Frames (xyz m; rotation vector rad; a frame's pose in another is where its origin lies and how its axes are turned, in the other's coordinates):
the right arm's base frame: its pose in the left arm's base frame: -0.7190 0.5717 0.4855 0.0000 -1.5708 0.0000
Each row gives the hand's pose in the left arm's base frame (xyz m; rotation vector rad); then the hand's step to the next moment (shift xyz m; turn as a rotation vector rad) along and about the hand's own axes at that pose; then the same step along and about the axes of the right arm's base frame.
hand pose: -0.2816 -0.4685 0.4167 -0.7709 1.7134 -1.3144
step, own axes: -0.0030 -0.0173 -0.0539 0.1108 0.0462 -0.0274
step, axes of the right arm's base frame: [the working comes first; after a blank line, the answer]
step, axes of the left arm's base frame: -0.0463 0.0227 0.0236 -0.0760 -0.0690 -0.0680

0.0236 0.0227 0.0463 -0.0680 -0.0690 0.0760
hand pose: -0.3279 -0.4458 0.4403 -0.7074 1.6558 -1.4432
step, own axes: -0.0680 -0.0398 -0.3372 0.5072 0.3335 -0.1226
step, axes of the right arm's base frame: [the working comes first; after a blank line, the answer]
step, axes of the left arm's base frame: -0.2561 0.2254 0.0593 -0.3337 -0.2943 -0.4307

0.0593 0.2254 0.2561 -0.4307 -0.2943 0.3337
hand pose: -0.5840 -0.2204 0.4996 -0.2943 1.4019 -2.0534
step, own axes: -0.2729 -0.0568 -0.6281 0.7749 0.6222 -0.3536
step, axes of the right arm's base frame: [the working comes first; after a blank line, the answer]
step, axes of the left arm's base frame: -0.1272 0.6554 -0.1628 -0.5525 -0.3504 -0.8274

-0.1628 0.6554 0.1272 -0.8274 -0.3504 0.5525
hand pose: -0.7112 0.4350 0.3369 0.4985 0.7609 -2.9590
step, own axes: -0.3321 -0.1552 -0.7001 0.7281 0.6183 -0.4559
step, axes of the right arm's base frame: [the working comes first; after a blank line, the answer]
step, axes of the left arm's base frame: 0.5030 0.4586 -0.4016 -0.4784 -0.2998 -0.8953

-0.4016 0.4586 -0.5030 -0.8953 -0.2998 0.4784
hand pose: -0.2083 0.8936 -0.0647 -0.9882 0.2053 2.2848
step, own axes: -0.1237 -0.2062 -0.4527 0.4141 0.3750 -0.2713
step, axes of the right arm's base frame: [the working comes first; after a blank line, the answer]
step, axes of the left arm's base frame: 0.4619 -0.0670 -0.2119 -0.2791 -0.1934 -0.5200

-0.2119 -0.0670 -0.4619 -0.5200 -0.1934 0.2791
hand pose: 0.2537 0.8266 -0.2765 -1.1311 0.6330 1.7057
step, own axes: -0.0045 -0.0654 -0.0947 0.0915 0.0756 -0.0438
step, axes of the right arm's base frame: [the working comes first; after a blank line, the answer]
step, axes of the left arm's base frame: 0.0978 -0.0517 -0.0319 -0.0615 -0.0268 -0.1073

-0.0319 -0.0517 -0.0978 -0.1073 -0.0268 0.0615
